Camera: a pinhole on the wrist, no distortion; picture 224 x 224 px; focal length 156.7 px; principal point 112.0 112.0 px. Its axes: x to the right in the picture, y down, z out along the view. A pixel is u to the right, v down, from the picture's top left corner.
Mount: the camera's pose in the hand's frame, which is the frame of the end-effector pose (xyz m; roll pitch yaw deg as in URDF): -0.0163 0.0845 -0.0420 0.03 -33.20 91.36
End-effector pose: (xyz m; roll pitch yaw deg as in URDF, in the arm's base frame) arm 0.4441 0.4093 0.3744 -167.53 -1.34 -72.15
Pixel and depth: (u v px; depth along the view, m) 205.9 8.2 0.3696
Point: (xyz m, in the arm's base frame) 0.5288 0.1863 -0.0152
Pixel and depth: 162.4 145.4 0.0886
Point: 0.3886 0.4262 0.3142
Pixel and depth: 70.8 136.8 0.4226
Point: 0.6983 0.5655 0.1799
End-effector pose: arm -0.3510 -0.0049 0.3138 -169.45 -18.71 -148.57
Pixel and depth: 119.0 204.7 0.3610
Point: -0.1567 -0.0646 0.0092
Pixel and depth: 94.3 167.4 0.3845
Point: -0.1842 -0.1486 0.0572
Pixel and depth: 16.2 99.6 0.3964
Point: -0.2104 -0.3380 0.2337
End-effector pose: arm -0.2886 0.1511 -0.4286 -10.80 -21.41 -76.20
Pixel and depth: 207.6 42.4 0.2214
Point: -0.1731 0.1752 -0.2137
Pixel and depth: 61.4 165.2 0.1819
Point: -0.3613 0.2380 -0.3729
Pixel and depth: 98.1 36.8 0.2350
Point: -0.3097 0.1070 -0.2509
